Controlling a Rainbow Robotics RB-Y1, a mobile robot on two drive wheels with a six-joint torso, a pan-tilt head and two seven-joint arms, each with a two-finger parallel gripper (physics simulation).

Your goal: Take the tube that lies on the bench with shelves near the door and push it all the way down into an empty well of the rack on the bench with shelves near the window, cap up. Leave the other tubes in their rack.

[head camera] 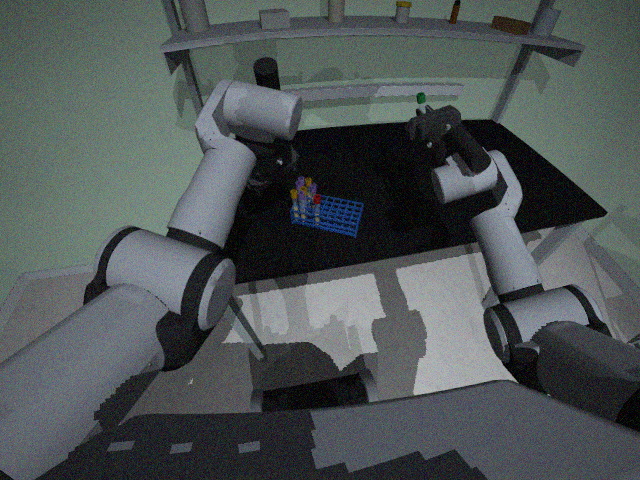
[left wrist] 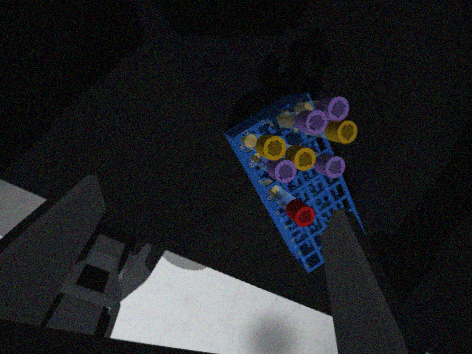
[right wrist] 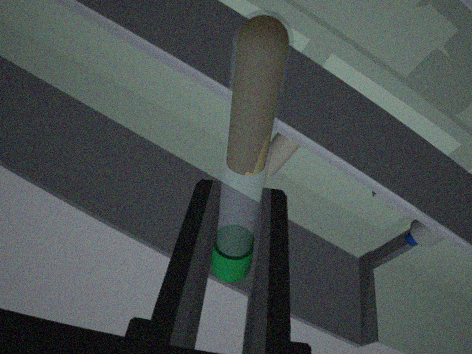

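Seen in the pictures: left gripper, fingertip midpoint: point(head camera: 275, 180) point(left wrist: 214, 208); right gripper, fingertip midpoint: point(head camera: 422, 110) point(right wrist: 240, 200); robot's base, origin of the base link: point(head camera: 315, 403).
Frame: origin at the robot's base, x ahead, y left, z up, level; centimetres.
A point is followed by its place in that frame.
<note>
The green-capped tube point(head camera: 420, 97) {z 127.4, x 39.9, y -34.5 cm} point(right wrist: 257, 95) {z 119.2, x 40.1, y -38.2 cm} is held between the fingers of my right gripper point(head camera: 424, 109) {z 123.8, x 40.9, y -36.5 cm} point(right wrist: 240, 200) {z 123.8, x 40.9, y -36.5 cm}. In the head view its cap shows above the gripper, high over the bench's back right; in the right wrist view its rounded end points past the fingertips. The blue rack point(head camera: 341, 214) {z 97.4, x 34.9, y -15.9 cm} point(left wrist: 299, 250) {z 97.2, x 32.5, y -16.2 cm} stands on the black bench. Several purple- and yellow-capped tubes crowd its left end, with a red-capped tube point(head camera: 317, 198) {z 103.4, x 36.2, y -9.4 cm} point(left wrist: 301, 214) {z 103.4, x 36.9, y -8.9 cm} beside them. My left gripper point(head camera: 277, 173) {z 111.2, x 35.9, y 0.7 cm} point(left wrist: 214, 208) {z 111.2, x 35.9, y 0.7 cm} is open, behind and left of the rack; one finger overlaps the rack in the left wrist view.
The black bench top point(head camera: 310, 258) {z 91.5, x 25.8, y -5.4 cm} carries the rack. A shelf point(head camera: 361, 26) {z 137.2, x 71.9, y -29.4 cm} crosses above its back, holding a grey box point(head camera: 274, 19) {z 139.5, x 73.9, y -4.5 cm}, a yellow-lidded jar point(head camera: 402, 12) {z 140.3, x 80.7, y -45.9 cm}, an orange bottle point(head camera: 454, 12) {z 140.9, x 86.4, y -69.0 cm} and a brown box point(head camera: 510, 24) {z 139.8, x 77.6, y -87.5 cm}. A lower pale rail point(head camera: 341, 91) {z 109.6, x 95.3, y -30.5 cm} runs behind the bench.
</note>
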